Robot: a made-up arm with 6 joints. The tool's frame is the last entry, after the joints. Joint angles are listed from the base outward. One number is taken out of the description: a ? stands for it. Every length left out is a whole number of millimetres.
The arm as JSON. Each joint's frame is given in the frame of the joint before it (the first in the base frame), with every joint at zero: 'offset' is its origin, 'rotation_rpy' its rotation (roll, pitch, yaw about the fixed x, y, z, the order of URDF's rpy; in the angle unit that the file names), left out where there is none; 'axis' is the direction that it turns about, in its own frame. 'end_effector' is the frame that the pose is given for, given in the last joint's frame.
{
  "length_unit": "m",
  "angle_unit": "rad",
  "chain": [
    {
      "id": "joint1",
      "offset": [
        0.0,
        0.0,
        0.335
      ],
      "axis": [
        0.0,
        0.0,
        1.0
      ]
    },
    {
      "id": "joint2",
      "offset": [
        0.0,
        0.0,
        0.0
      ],
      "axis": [
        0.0,
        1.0,
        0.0
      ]
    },
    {
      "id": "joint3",
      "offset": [
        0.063,
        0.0,
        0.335
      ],
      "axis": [
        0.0,
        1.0,
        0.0
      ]
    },
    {
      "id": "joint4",
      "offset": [
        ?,
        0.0,
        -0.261
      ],
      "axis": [
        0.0,
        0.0,
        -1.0
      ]
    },
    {
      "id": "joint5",
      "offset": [
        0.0,
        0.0,
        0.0
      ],
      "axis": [
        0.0,
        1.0,
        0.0
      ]
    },
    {
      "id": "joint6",
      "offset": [
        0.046,
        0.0,
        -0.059
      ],
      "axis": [
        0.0,
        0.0,
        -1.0
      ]
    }
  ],
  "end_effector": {
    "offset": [
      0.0,
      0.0,
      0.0
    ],
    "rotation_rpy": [
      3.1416,
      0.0,
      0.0
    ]
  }
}
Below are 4 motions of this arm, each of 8 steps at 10 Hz.
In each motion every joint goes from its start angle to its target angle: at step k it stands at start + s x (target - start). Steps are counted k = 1, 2, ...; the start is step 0. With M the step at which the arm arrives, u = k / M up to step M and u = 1 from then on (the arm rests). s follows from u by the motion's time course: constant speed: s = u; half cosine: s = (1 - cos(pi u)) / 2; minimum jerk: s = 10 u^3 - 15 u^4 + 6 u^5.
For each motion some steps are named. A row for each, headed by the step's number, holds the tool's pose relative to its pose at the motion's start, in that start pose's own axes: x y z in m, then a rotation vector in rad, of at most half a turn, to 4 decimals.
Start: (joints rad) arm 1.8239 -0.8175 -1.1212 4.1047 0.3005 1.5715
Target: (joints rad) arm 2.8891 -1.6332 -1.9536 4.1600 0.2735 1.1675
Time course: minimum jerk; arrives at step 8
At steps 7, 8:
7: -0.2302 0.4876 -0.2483 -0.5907 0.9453 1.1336
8: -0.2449 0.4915 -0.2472 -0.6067 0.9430 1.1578

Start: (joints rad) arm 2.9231 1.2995 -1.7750 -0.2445 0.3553 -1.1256
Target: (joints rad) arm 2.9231 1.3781 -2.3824 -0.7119 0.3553 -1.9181
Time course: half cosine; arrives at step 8
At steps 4, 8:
4: 0.0151 0.0638 -0.0451 -0.2852 -0.1042 -0.5785
8: 0.0246 0.1101 -0.1042 -0.5168 -0.3836 -1.1087

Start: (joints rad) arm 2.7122 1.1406 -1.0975 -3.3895 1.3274 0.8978
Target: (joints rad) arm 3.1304 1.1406 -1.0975 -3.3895 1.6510 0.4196
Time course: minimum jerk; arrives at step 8
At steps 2, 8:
2: 0.0123 0.0134 0.0050 -0.0521 0.0108 -0.0610
8: 0.1299 0.1284 0.0127 -0.5280 0.0065 -0.5189

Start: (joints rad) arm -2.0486 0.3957 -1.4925 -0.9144 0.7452 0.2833
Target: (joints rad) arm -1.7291 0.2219 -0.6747 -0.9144 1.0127 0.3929
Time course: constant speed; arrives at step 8
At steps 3, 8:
3: -0.0514 -0.0862 -0.0073 0.0721 -0.1987 -0.1862
8: -0.1851 -0.1844 -0.0366 0.0658 -0.5147 -0.5423

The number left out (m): 0.059
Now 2 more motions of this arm.
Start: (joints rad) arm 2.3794 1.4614 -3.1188 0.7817 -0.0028 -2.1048
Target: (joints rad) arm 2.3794 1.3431 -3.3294 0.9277 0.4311 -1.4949
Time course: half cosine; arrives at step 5
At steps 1, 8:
1: 0.0041 0.0110 -0.0005 0.0060 0.0291 0.0718
8: 0.0480 0.1134 -0.0219 0.1501 0.3214 0.6922

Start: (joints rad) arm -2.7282 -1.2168 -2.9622 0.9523 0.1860 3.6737
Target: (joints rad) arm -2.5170 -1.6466 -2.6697 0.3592 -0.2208 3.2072
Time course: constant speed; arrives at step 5
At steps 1, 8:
1: -0.0297 0.0402 -0.0169 -0.0454 -0.1199 -0.1896
8: -0.1325 0.1859 -0.1246 -0.1308 -0.6318 -0.9546

